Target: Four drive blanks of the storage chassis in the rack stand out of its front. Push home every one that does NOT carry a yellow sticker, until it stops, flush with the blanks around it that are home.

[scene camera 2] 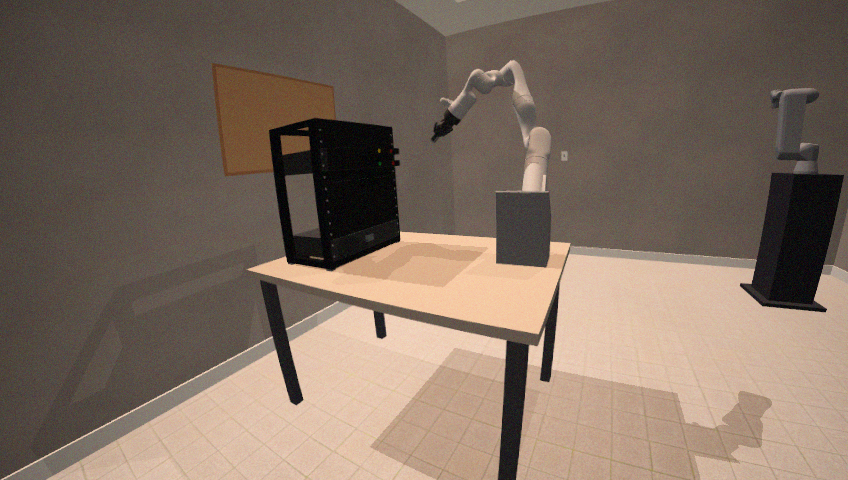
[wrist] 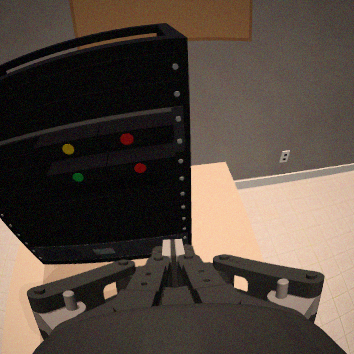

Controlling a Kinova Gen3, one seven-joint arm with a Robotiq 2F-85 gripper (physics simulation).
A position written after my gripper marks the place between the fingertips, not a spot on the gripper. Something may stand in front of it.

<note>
I see my gripper [wrist: 172,251] and a black rack [scene camera 2: 357,217].
The black rack shows as well in the wrist view [wrist: 102,134].
</note>
